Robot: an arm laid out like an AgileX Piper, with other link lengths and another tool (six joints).
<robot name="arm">
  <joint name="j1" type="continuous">
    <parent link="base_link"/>
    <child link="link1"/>
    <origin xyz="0 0 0.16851"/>
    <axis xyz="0 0 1"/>
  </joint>
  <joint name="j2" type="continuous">
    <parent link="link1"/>
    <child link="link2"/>
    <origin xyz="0 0 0"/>
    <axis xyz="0 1 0"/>
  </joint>
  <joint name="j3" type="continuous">
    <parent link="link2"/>
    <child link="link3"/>
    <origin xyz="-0.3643 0 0.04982"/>
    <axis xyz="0 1 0"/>
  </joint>
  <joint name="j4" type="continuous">
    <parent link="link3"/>
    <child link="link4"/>
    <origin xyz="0.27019 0 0.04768"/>
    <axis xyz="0.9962 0 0.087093"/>
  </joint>
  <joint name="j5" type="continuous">
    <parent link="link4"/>
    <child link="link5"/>
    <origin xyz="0 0 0"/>
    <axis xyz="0 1 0"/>
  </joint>
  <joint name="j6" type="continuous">
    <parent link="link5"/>
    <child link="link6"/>
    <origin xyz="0.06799 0 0.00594"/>
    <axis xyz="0.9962 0 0.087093"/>
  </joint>
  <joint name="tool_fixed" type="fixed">
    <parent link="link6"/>
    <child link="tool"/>
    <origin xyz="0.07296 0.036 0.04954" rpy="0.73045 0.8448 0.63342"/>
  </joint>
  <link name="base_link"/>
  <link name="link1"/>
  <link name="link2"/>
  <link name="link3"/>
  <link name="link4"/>
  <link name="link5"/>
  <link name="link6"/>
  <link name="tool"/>
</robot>
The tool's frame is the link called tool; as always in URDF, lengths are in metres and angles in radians. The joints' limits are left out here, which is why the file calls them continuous.
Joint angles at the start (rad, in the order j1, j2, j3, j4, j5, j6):
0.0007 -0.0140 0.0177 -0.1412 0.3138 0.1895
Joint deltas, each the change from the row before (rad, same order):
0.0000 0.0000 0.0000 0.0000 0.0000 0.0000
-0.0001 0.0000 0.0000 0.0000 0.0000 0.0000
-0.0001 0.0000 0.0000 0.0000 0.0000 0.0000
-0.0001 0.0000 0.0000 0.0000 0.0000 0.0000
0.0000 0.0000 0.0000 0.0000 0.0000 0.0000
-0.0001 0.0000 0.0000 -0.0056 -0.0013 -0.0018
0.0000 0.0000 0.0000 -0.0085 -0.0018 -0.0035
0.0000 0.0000 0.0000 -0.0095 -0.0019 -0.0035
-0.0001 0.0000 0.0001 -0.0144 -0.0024 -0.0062
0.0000 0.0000 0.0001 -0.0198 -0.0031 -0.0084
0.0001 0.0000 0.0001 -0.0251 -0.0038 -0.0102
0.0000 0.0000 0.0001 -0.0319 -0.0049 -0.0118
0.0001 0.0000 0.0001 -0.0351 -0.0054 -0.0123
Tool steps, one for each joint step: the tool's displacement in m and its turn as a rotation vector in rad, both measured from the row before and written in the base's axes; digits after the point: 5 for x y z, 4 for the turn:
0.00000 0.00000 0.00000 0.0000 0.0000 0.0000
0.00000 -0.00001 0.00000 0.0000 0.0000 -0.0001
0.00000 -0.00001 0.00000 0.0000 0.0000 -0.0001
0.00000 -0.00001 0.00000 0.0000 0.0000 -0.0001
0.00000 0.00000 0.00000 0.0000 0.0000 0.0000
-0.00001 0.00009 -0.00002 -0.0073 -0.0012 0.0000
-0.00003 0.00018 -0.00008 -0.0119 -0.0016 0.0003
-0.00003 0.00018 -0.00010 -0.0129 -0.0017 0.0003
-0.00003 0.00029 -0.00030 -0.0204 -0.0019 0.0005
-0.00004 0.00039 -0.00044 -0.0280 -0.0025 0.0007
-0.00005 0.00047 -0.00057 -0.0350 -0.0030 0.0009
-0.00006 0.00053 -0.00070 -0.0434 -0.0039 0.0009
-0.00006 0.00054 -0.00079 -0.0471 -0.0042 0.0011

